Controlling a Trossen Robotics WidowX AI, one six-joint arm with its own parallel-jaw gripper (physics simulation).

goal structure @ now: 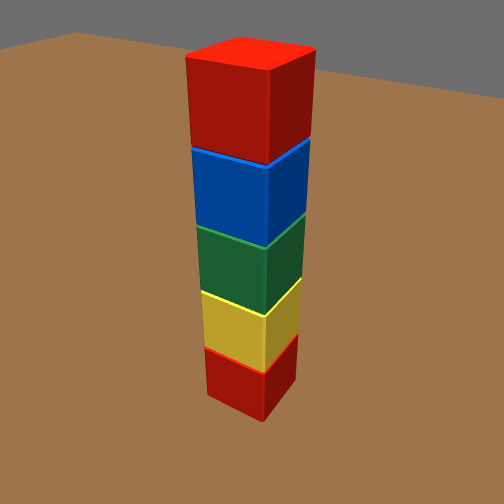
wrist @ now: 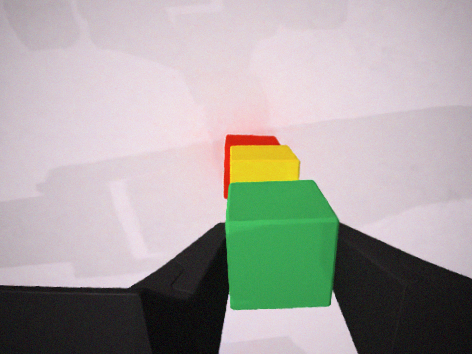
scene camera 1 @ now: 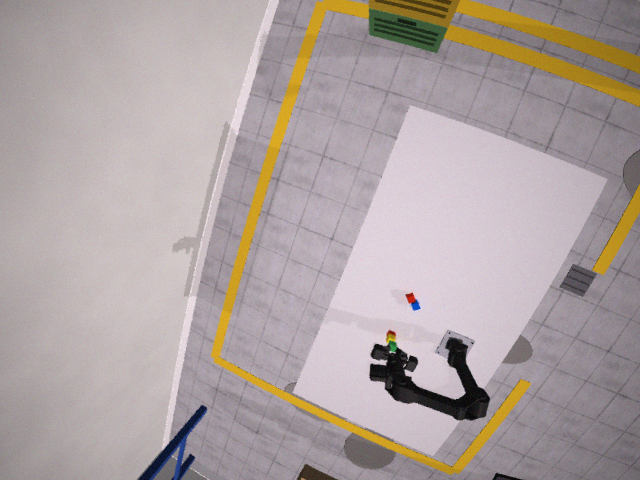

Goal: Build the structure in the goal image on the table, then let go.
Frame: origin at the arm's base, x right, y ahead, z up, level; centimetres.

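Seen in the pictures: gripper, fingertip midpoint: [wrist: 275, 232] [scene camera 1: 391, 345]; arm's base, link origin: [scene camera 1: 454, 344].
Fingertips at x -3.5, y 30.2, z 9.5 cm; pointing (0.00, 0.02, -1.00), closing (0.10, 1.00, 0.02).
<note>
Offsets run from my fingertips to a thing's top centre. Level surfaces: height alone.
My gripper [scene camera 1: 393, 350] [wrist: 275, 232] is shut on a green cube @[dz +2.1, dx +0.1, dy +0.0 cm] [scene camera 1: 392, 346] [wrist: 281, 267], one black finger on each side of it in the wrist view. Past the green cube in that view, a yellow cube @[dz -3.9, dx +0.0, dy +0.0 cm] [scene camera 1: 391, 338] [wrist: 263, 166] partly covers a red cube @[dz -7.2, dx +0.0, dy -0.4 cm] [scene camera 1: 390, 333] [wrist: 252, 139]. The yellow cube appears to sit on the red one, slightly offset. Green hides the lower part of yellow, and the gap between them cannot be judged. Another red cube @[dz -7.1, dx +21.3, dy -4.0 cm] [scene camera 1: 410, 298] lies beside a blue cube @[dz -7.1, dx +18.4, dy -7.0 cm] [scene camera 1: 415, 305] on the white table @[dz -10.4 cm] [scene camera 1: 465, 206], touching or nearly so.
The arm's base plate [scene camera 1: 467, 342] is on the table's right side, with the arm bending round through the front. The red and blue pair stands up and right of the gripper in the scene view. A green and yellow crate stack [scene camera 1: 405, 31] is on the floor beyond the table.
</note>
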